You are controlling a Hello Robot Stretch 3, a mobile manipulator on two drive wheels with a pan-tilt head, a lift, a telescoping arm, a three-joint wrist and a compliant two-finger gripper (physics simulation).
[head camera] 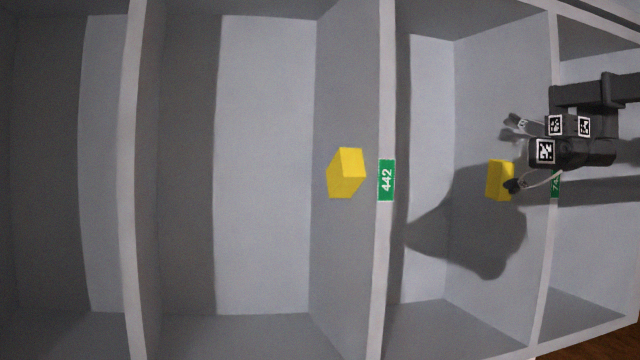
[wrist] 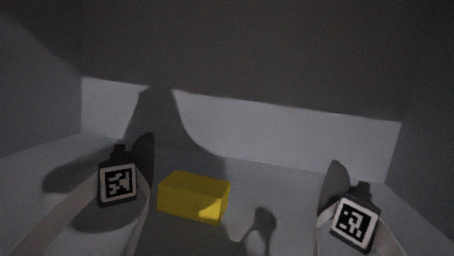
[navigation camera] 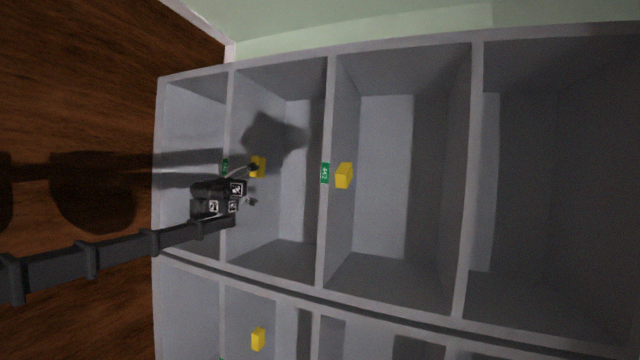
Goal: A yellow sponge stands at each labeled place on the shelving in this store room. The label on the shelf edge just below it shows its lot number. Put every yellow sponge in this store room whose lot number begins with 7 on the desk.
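Frame: origin at the robot's base, x ahead, y left, z up, level; millimetres.
Seen in the pictures: gripper, between the fingertips: [head camera: 506, 153] [navigation camera: 256, 183].
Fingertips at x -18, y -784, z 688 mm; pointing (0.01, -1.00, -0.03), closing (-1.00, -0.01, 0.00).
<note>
Offsets run from my fingertips to a thing's top centre. "*": to the spot under its first point. Level surfaces: height alone.
A yellow sponge @(63 mm ahead, 185 mm right, 110 mm down) [head camera: 495, 180] [navigation camera: 260, 172] [wrist: 192, 197] sits on a shelf behind a green label @(* 67 mm ahead, 4 mm right, 171 mm down) [head camera: 555, 185] [navigation camera: 225, 166]; the label reads 74 and its last digit is hidden. My gripper [head camera: 510, 153] [navigation camera: 253, 184] [wrist: 237, 166] is open and empty. In the wrist view the sponge appears between the fingers, close to the left one; one finger overlaps it in the head view. Contact cannot be told. Another yellow sponge @(53 mm ahead, 120 mm right, 348 mm up) [head camera: 345, 172] [navigation camera: 343, 176] sits by label 442 @(* 60 mm ahead, 4 mm right, 286 mm up) [head camera: 386, 180] [navigation camera: 325, 173]. The desk does not show.
Shelf edges [head camera: 388, 100] [navigation camera: 328, 100] and side walls bound the compartments around the gripper. A neighbouring shelving unit holds another yellow sponge @(889 mm back, 217 mm right, 110 mm down) [navigation camera: 257, 339], its label cut off. The arm [navigation camera: 120, 241] reaches over the brown wood floor @(688 mm down) [navigation camera: 100, 100]. A pale green wall [navigation camera: 350, 20] stands beside the shelving.
</note>
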